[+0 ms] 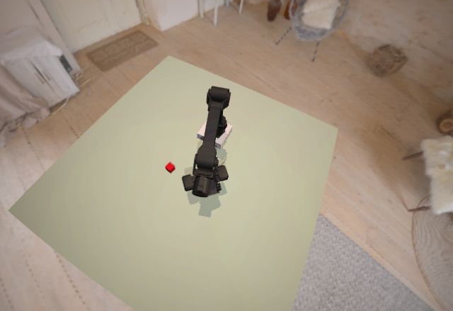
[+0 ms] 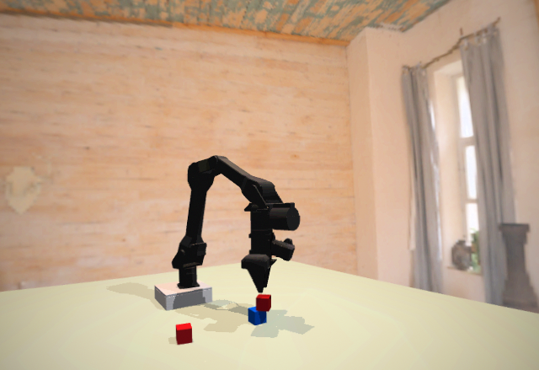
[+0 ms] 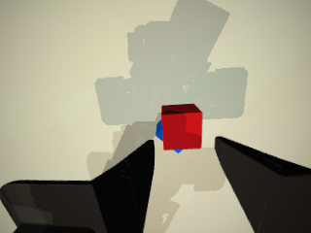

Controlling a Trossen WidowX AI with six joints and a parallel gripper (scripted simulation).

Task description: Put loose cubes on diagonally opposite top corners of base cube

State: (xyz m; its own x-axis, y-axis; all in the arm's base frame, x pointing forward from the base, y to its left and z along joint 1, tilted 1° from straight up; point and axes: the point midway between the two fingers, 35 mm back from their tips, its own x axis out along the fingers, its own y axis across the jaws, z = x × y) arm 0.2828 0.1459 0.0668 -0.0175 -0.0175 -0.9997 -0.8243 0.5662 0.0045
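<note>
Now: the red cube 2 cm ahead of my gripper tip, 20 cm to the right of it and 7 cm below it. The rest, counted from my gripper tip: blue base cube: 1 cm behind, 1 cm to the right, 7 cm below.
</note>
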